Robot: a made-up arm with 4 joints.
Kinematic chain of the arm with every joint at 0, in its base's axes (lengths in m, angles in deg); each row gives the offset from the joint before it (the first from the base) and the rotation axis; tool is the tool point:
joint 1: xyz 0 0 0.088 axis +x
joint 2: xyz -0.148 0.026 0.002 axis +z
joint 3: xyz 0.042 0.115 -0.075 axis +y
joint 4: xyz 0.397 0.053 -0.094 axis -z
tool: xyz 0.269 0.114 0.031
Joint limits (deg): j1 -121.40..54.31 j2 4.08..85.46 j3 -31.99..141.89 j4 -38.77..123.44
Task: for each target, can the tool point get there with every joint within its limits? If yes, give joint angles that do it. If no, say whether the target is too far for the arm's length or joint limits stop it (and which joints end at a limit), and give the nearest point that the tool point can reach.
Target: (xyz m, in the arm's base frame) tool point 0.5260 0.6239 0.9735
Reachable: no: too far | nearest point 0.2623 0.4099 0.6180 | short by 0.492 m
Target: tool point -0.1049 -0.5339 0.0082
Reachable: yes | joints -72.22 35.58 91.21 100.27
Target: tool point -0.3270 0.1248 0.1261
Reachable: no: joint limits stop it (at a limit: joint 1, joint 2, joint 3, joint 4) | nearest point -0.4063 0.1261 -0.1405 | short by 0.278 m
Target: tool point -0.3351 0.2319 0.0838
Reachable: no: joint limits stop it (at a limit: joint 1, joint 2, joint 4) | nearest point -0.4054 0.1275 -0.1414 | short by 0.258 m
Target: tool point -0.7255 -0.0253 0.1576
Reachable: no: joint limits stop it (at a limit: joint 1, joint 3, joint 4) | nearest point -0.7398 -0.2770 0.3133 | short by 0.296 m
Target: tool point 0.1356 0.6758 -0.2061
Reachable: yes | joints -13.17 40.37 -0.33 -15.28
